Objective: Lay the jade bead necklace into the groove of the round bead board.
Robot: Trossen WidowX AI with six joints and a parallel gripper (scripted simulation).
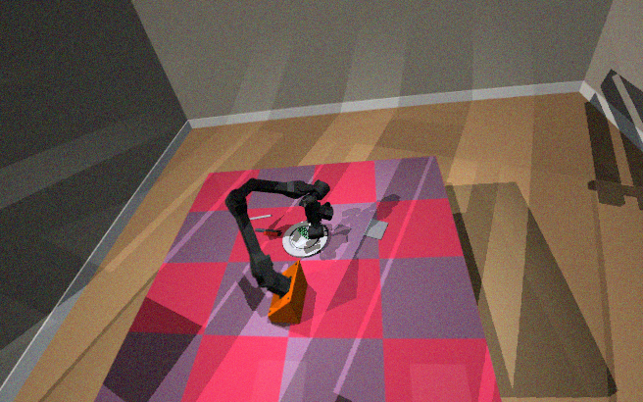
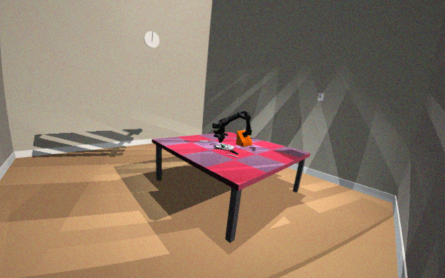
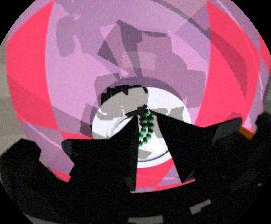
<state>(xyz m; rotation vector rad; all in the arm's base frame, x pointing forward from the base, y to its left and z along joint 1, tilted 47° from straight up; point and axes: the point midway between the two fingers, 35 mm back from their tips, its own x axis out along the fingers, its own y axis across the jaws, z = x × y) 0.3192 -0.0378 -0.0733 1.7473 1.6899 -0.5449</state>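
The round white bead board lies 6 cm to the left of my gripper tip and 3 cm below it. From my gripper tip the other things lie so: red-handled tool (24 cm to the left, 5 cm ahead, 3 cm below); then flat grey pad (25 cm to the right, 3 cm below, 3 cm ahead); then thin white rod (31 cm to the left, 15 cm ahead, 3 cm below).
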